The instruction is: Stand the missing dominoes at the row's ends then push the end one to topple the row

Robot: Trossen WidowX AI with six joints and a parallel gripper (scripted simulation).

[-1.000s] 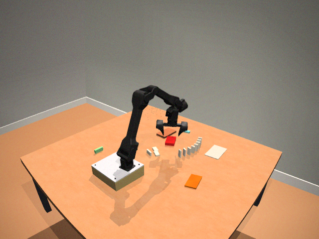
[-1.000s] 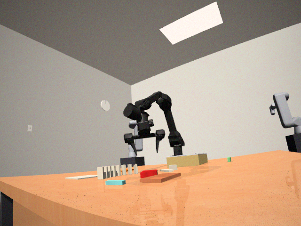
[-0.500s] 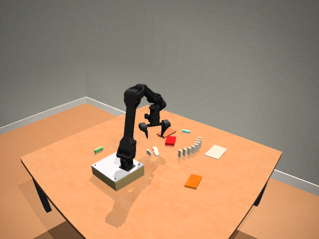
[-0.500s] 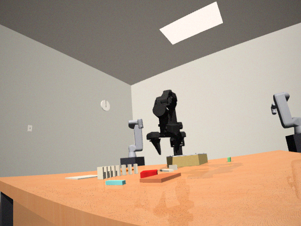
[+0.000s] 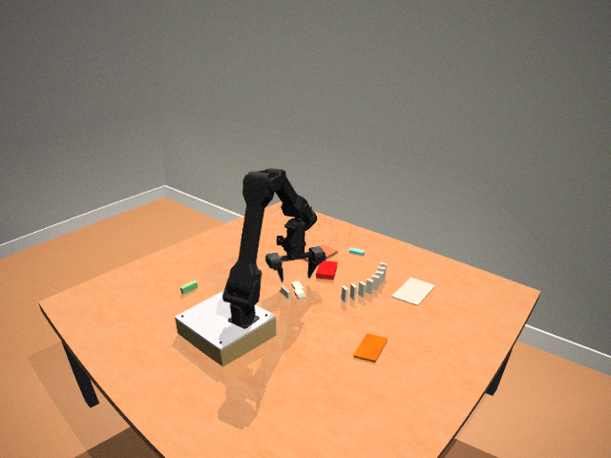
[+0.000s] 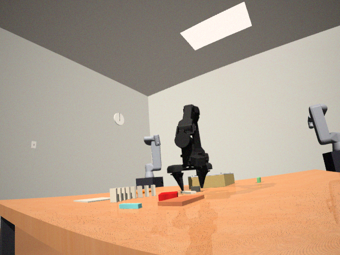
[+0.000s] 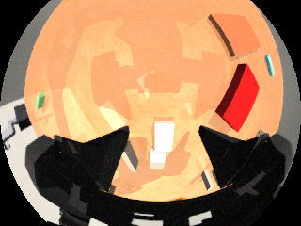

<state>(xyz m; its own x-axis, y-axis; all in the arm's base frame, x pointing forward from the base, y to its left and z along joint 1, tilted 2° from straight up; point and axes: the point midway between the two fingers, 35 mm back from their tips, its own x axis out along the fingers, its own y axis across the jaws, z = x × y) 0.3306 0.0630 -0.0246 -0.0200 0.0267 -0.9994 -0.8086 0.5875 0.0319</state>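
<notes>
Now: the brown slab 220 mm ahead of my gripper tip, 50 mm to the left of it and 10 mm below it. Round my gripper tip: cyan block (320 mm ahead, 50 mm to the right, 10 mm below); then red block (130 mm ahead, 40 mm to the right, 10 mm below); then green block (250 mm to the left, 250 mm behind, 10 mm below).
</notes>
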